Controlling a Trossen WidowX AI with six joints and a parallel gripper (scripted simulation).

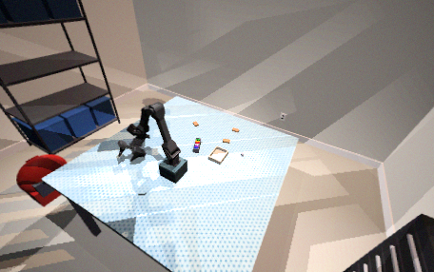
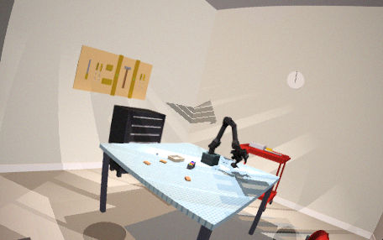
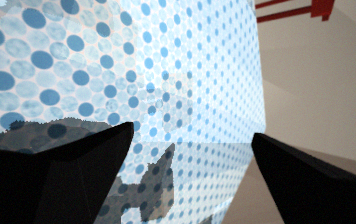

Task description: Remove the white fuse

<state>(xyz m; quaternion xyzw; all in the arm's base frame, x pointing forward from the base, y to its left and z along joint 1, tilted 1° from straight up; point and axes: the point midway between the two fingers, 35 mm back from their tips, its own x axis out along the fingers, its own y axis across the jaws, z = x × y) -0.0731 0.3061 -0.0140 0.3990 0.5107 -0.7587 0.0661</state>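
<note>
The white fuse is 38 cm ahead of my gripper tip, 33 cm to the right of it and 4 cm below it. The rest, counted from my gripper tip: purple fuse 36 cm ahead, 34 cm to the right, 4 cm below; red fuse 40 cm ahead, 32 cm to the right, 4 cm below; blue fuse 34 cm ahead, 34 cm to the right, 4 cm below.
</note>
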